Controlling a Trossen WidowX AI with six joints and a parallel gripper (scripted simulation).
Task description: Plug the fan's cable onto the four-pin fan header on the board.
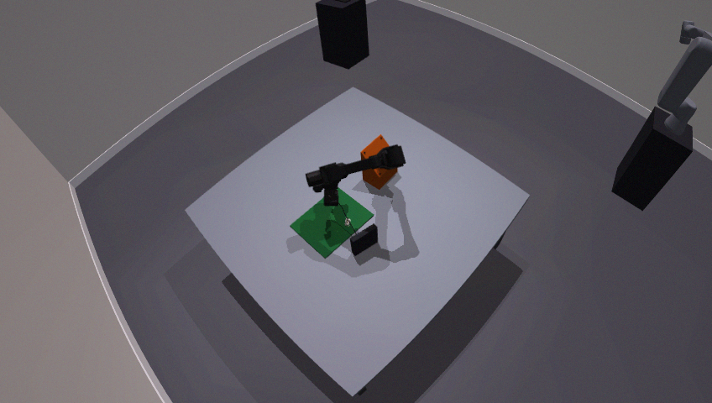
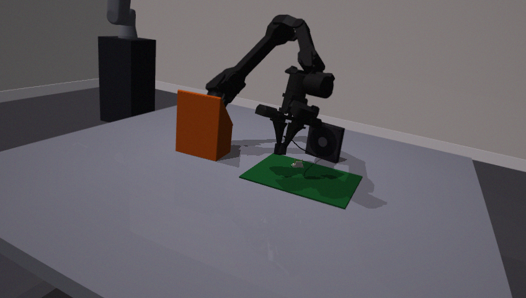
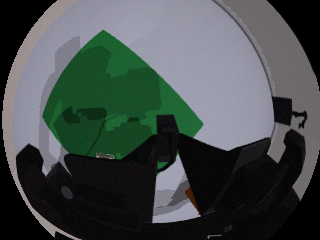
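The green board lies 11 cm below my gripper tip, 7 cm ahead of it and 5 cm to the left of it. The rest, counted from my gripper tip: dark plug 1 cm below; then black fan 24 cm to the left, 8 cm ahead, 4 cm below.
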